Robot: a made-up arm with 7 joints. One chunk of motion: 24 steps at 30 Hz.
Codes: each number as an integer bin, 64 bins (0 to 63) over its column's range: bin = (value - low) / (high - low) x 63, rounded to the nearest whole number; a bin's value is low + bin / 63 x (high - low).
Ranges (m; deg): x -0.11..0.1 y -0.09..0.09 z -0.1..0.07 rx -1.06..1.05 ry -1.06..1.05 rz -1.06..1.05
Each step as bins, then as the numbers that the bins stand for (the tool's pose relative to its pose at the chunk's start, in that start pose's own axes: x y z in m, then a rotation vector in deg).
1 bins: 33 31 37 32 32 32
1 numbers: 0.0000 -0.0014 -0.0002 0.01 0.01 0.01
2 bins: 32 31 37 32 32 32
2 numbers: -0.0033 -0.0014 -0.0002 0.01 0.01 0.01
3 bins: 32 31 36 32 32 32
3 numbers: -0.0033 -0.0014 -0.0029 0.01 0.01 0.01
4 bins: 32 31 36 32 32 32
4 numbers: -0.0033 -0.0014 -0.0029 0.01 0.01 0.01
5 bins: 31 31 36 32 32 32
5 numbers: -0.0067 -0.0014 -0.0029 0.01 0.01 0.01
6 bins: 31 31 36 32 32 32
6 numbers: -0.0067 -0.0014 -0.0029 0.01 0.01 0.01
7 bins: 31 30 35 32 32 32
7 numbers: -0.0067 -0.0043 -0.0056 0.01 0.01 0.01
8 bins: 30 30 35 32 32 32
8 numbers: -0.0100 -0.0043 -0.0056 0.01 0.01 0.01
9 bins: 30 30 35 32 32 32
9 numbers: -0.0100 -0.0043 -0.0056 0.01 0.01 0.01
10 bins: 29 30 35 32 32 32
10 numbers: -0.0133 -0.0043 -0.0056 0.01 0.01 0.01
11 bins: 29 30 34 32 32 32
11 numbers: -0.0133 -0.0043 -0.0083 0.01 0.01 0.01
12 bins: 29 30 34 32 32 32
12 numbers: -0.0133 -0.0043 -0.0083 0.01 0.01 0.01
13 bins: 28 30 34 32 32 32
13 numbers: -0.0167 -0.0043 -0.0083 0.01 0.01 0.01
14 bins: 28 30 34 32 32 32
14 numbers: -0.0167 -0.0043 -0.0083 0.01 0.01 0.01
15 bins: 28 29 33 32 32 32
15 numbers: -0.0167 -0.0071 -0.0110 0.01 0.01 0.01
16 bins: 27 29 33 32 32 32
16 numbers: -0.0200 -0.0071 -0.0110 0.01 0.01 0.01
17 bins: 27 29 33 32 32 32
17 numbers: -0.0200 -0.0071 -0.0110 0.01 0.01 0.01
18 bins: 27 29 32 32 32 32
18 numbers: -0.0200 -0.0071 -0.0137 0.01 0.01 0.01
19 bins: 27 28 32 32 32 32
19 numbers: -0.0200 -0.0100 -0.0137 0.01 0.01 0.01
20 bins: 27 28 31 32 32 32
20 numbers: -0.0200 -0.0100 -0.0163 0.01 0.01 0.01
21 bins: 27 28 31 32 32 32
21 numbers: -0.0200 -0.0100 -0.0163 0.01 0.01 0.01
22 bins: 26 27 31 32 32 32
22 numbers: -0.0233 -0.0129 -0.0163 0.01 0.01 0.01
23 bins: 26 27 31 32 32 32
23 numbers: -0.0233 -0.0129 -0.0163 0.01 0.01 0.01
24 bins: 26 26 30 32 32 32
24 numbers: -0.0233 -0.0157 -0.0190 0.01 0.01 0.01
